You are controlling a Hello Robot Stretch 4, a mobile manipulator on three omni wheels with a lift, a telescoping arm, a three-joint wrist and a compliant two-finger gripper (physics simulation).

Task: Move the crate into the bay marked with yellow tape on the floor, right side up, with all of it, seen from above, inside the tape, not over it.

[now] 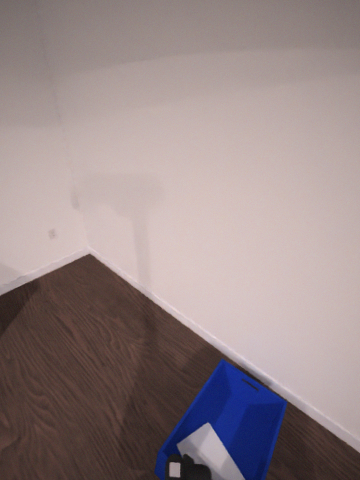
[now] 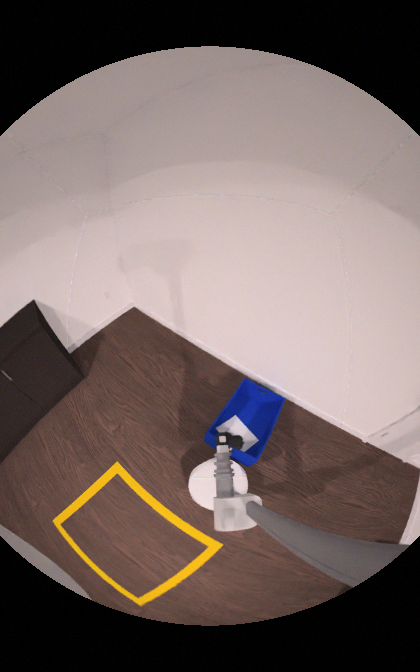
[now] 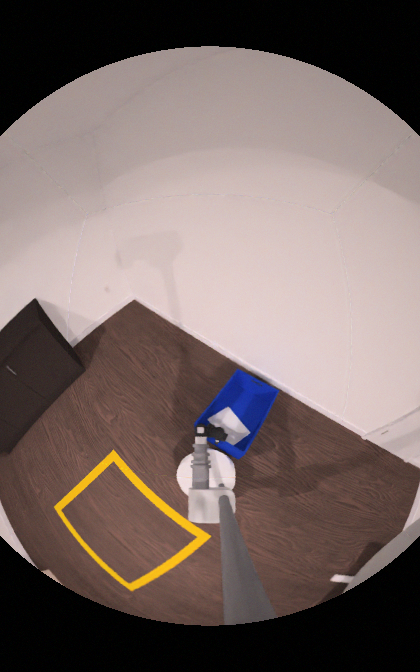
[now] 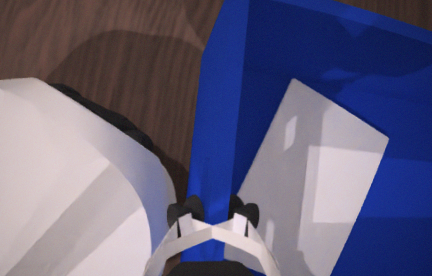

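Observation:
The blue crate [image 1: 255, 410] [image 2: 260, 402] [image 3: 252, 395] [image 4: 215, 120] is right side up beside the wall, its far end close to the baseboard. A white box [image 1: 212, 447] [image 2: 245, 431] [image 3: 230, 422] [image 4: 340, 185] lies in it. My gripper [image 2: 230, 440] [image 3: 212, 431] [image 4: 214, 210] is shut on the crate's near end wall, one finger on each side of it. The near end looks slightly raised, but how far is hard to tell. The yellow tape bay [image 2: 117, 469] [image 3: 113, 456] lies on the floor to the lower left, apart from the crate.
My white round base [image 2: 202, 485] [image 3: 186, 475] [image 4: 65, 175] stands close to the crate's near end, between it and the bay. A dark cabinet [image 2: 37, 370] [image 3: 37, 370] stands at the left wall. A light wall [image 1: 215, 200] [image 2: 225, 300] [image 3: 225, 300] runs behind the crate.

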